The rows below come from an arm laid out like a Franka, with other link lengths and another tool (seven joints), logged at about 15 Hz.
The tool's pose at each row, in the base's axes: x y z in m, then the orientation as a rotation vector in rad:
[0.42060 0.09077 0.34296 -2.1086 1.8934 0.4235]
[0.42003 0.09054 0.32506 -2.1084 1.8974 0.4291]
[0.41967 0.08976 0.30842 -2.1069 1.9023 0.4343]
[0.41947 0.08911 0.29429 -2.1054 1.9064 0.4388]
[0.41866 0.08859 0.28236 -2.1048 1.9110 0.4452]
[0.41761 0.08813 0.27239 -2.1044 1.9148 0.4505]
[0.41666 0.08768 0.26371 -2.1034 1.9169 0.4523]
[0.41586 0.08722 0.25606 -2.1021 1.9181 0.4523]
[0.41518 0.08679 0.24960 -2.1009 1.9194 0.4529]
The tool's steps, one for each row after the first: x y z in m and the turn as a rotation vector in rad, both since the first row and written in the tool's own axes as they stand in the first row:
[0.00720 0.00075 0.01638 -0.0043 -0.0005 0.0031]
[0.01442 0.00134 0.03139 -0.0080 -0.0010 0.0071]
[0.02056 0.00174 0.04413 -0.0110 -0.0017 0.0106]
[0.02565 0.00271 0.05492 -0.0157 -0.0023 0.0142]
[0.02989 0.00389 0.06393 -0.0197 -0.0028 0.0172]
[0.03362 0.00496 0.07177 -0.0209 -0.0031 0.0190]
[0.03697 0.00587 0.07865 -0.0205 -0.0032 0.0202]
[0.03984 0.00665 0.08444 -0.0206 -0.0034 0.0215]

